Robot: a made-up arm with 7 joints.
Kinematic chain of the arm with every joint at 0, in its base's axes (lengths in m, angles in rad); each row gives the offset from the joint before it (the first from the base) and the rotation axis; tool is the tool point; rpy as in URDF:
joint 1: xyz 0 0 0.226 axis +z
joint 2: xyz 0 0 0 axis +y
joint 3: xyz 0 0 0.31 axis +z
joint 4: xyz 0.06 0 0 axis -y
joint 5: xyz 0.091 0 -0.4 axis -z
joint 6: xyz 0 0 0 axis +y
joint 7: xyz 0.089 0 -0.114 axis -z
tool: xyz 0 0 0 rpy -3.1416 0 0
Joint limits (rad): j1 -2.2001..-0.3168 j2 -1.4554..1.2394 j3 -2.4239..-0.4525 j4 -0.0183..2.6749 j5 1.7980..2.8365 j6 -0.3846..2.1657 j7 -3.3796..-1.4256
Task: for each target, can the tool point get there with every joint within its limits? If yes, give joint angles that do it. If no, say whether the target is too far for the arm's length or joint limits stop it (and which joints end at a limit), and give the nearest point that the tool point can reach.
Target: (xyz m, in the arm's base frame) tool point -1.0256 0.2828 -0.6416
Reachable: no: too far | nearest point -0.6643 0.1832 -0.1431 | short by 0.624 m
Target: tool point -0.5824 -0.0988 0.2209
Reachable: yes | joints -0.9207 -0.5730 -1.8976 1.1318 2.0024 0.2516 -1.6815
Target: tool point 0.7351 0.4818 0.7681
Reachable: no: too far | nearest point 0.4355 0.5138 0.6689 | short by 0.317 m
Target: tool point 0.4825 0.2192 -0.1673
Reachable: no: joint limits stop it (at a limit: joint 1, joint 3, joint 5, joint 6) | nearest point 0.2352 -0.0965 -0.0296 | short by 0.424 m
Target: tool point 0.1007 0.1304 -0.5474
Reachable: no: joint limits stop it (at a limit: joint 1, joint 2, joint 3, joint 5, joint 6) | nearest point -0.0902 0.2735 -0.2110 | short by 0.412 m
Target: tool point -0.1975 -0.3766 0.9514
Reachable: yes | joints -1.2208 0.0221 -0.9297 2.1721 2.6798 1.1150 -2.0849
